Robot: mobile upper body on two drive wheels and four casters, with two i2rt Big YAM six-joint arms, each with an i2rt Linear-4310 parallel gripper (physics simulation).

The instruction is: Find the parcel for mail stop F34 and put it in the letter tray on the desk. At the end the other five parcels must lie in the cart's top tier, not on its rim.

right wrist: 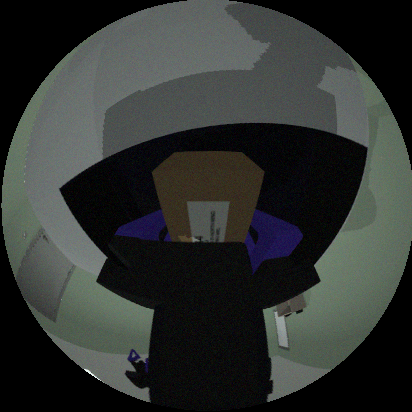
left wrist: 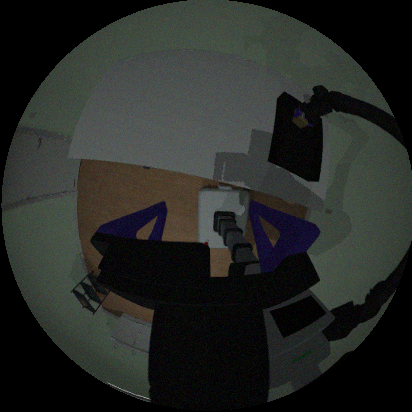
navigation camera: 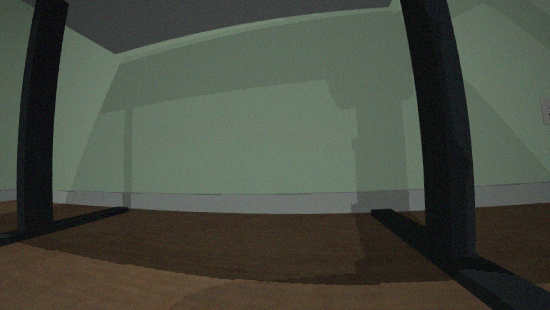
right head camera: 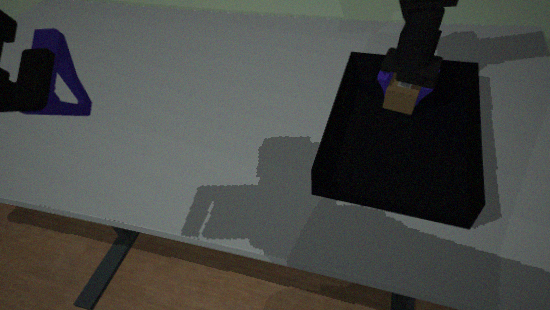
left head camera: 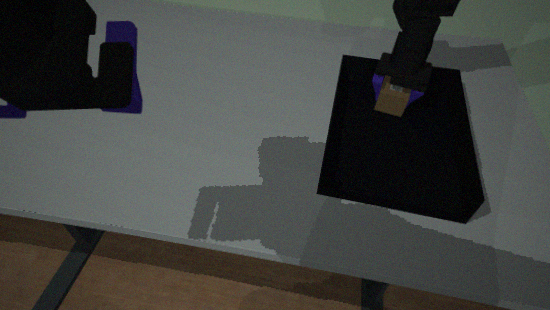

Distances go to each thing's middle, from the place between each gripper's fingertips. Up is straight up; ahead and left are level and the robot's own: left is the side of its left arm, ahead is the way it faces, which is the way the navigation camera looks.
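I have my right hand 20 mm below the black letter tray (right head camera: 429,165), 100 mm past the tray and 20 mm to the right of it.
For my left hand, the black letter tray is 280 mm below it, 280 mm ahead of it and 420 mm to the right of it.
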